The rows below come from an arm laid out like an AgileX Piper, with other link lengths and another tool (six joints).
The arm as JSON. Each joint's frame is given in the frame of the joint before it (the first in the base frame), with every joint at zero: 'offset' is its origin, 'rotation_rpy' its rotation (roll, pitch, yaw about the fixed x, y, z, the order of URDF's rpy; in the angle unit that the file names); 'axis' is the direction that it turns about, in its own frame. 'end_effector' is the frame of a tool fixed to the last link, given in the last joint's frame.
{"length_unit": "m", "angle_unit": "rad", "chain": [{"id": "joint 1", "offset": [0.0, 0.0, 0.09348], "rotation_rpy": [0.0, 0.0, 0.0], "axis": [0.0, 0.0, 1.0]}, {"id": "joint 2", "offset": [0.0, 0.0, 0.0], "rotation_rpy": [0.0, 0.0, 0.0], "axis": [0.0, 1.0, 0.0]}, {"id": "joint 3", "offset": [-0.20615, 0.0, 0.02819], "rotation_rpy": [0.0, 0.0, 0.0], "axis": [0.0, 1.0, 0.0]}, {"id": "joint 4", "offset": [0.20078, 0.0, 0.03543], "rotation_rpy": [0.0, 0.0, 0.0], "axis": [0.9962, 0.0, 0.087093]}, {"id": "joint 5", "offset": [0.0, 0.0, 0.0], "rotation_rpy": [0.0, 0.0, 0.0], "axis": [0.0, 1.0, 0.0]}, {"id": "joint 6", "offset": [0.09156, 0.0, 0.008], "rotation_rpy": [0.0, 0.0, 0.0], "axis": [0.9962, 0.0, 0.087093]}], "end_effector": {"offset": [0.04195, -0.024, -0.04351], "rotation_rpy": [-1.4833, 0.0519, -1.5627]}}
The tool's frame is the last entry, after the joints.
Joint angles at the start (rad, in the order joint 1, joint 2, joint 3, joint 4, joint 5, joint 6): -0.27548 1.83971 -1.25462 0.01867 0.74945 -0.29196
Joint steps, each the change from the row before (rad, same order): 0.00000 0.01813 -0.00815 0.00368 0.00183 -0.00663; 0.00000 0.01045 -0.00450 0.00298 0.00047 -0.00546; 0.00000 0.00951 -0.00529 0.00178 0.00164 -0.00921; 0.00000 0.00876 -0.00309 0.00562 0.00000 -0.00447; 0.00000 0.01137 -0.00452 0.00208 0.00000 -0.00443; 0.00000 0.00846 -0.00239 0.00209 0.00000 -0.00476; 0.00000 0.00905 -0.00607 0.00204 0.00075 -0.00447; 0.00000 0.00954 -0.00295 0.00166 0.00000 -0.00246; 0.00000 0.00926 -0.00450 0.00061 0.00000 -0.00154; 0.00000 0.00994 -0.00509 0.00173 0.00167 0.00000; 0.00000 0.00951 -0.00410 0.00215 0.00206 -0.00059; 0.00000 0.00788 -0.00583 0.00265 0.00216 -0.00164; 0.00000 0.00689 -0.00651 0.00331 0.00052 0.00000; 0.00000 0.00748 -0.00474 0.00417 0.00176 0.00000; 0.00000 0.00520 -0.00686 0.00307 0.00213 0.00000; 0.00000 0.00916 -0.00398 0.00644 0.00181 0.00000
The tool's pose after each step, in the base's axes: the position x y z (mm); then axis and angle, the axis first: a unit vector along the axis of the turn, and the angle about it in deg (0 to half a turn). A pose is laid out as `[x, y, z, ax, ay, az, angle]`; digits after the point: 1 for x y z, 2 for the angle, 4 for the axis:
[255.3, -107.7, 64.0, -0.6861, 0.7160, -0.1292, 170.06]
[256.0, -107.7, 62.0, -0.6876, 0.7151, -0.1261, 170.17]
[256.9, -108.1, 60.4, -0.6907, 0.7125, -0.1236, 170.34]
[257.5, -107.8, 58.4, -0.6913, 0.7125, -0.1202, 170.31]
[258.2, -107.9, 56.1, -0.6926, 0.7117, -0.1170, 170.45]
[258.5, -107.9, 54.2, -0.6941, 0.7108, -0.1142, 170.58]
[259.5, -108.1, 52.7, -0.6953, 0.7099, -0.1124, 170.63]
[259.9, -108.1, 50.6, -0.6960, 0.7096, -0.1093, 170.77]
[260.5, -108.3, 48.8, -0.6966, 0.7094, -0.1072, 170.89]
[261.0, -108.2, 46.9, -0.6964, 0.7101, -0.1040, 171.00]
[261.2, -108.0, 44.9, -0.6964, 0.7106, -0.1004, 171.13]
[262.0, -108.0, 43.7, -0.6965, 0.7108, -0.0981, 171.16]
[263.1, -107.9, 42.8, -0.6958, 0.7116, -0.0971, 171.05]
[263.6, -107.5, 41.4, -0.6950, 0.7127, -0.0944, 171.01]
[264.6, -107.4, 41.1, -0.6944, 0.7134, -0.0936, 170.91]
[264.9, -106.7, 39.0, -0.6932, 0.7152, -0.0893, 170.85]

